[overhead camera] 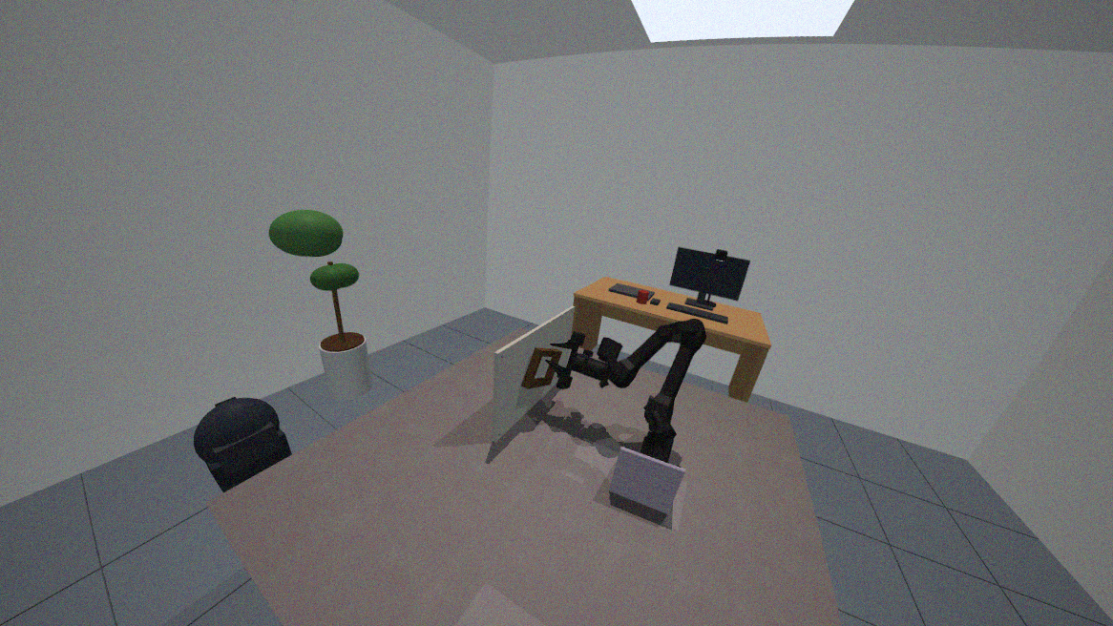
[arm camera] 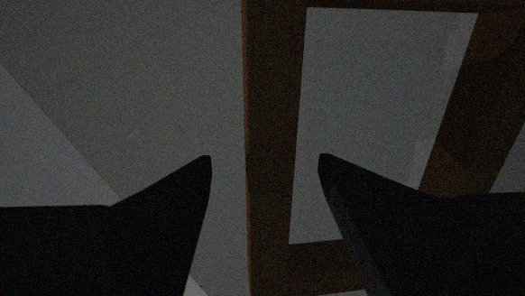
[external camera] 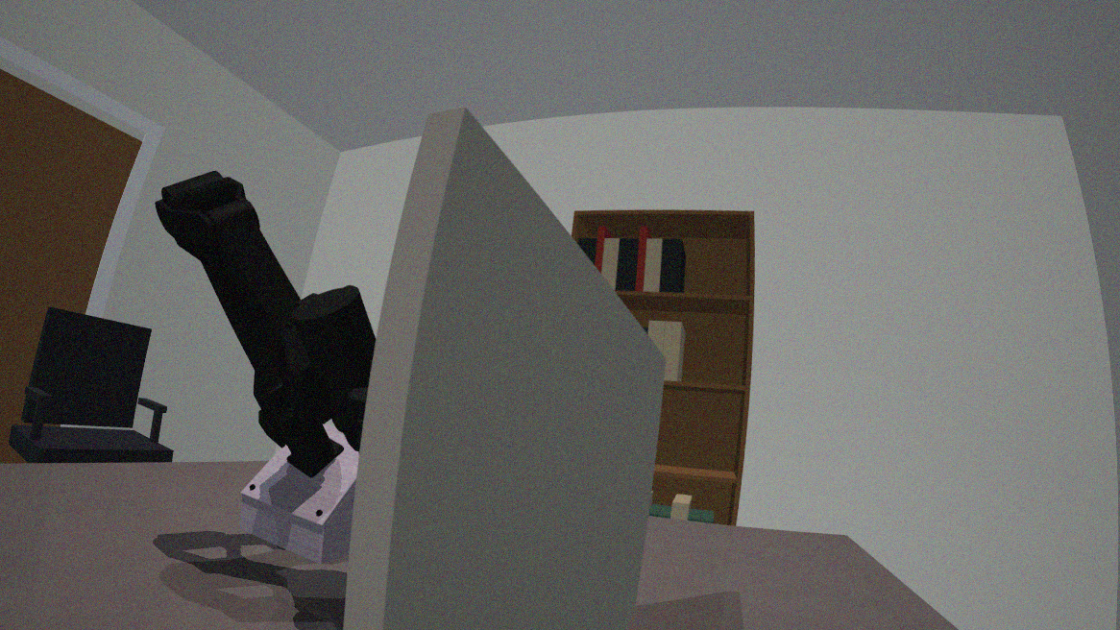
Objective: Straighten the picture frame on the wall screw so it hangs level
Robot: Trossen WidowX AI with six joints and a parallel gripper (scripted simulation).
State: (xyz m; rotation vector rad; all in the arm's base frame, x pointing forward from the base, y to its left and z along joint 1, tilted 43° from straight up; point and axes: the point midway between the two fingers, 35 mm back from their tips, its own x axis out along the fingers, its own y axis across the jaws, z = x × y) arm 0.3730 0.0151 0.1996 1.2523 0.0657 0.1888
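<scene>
My gripper tip is now 50 mm above the brown wooden picture frame, 20 mm to the right of it and 10 mm short of it. Also, from my gripper tip: wall panel (60 mm below, 20 mm ahead, 10 mm to the left).
</scene>
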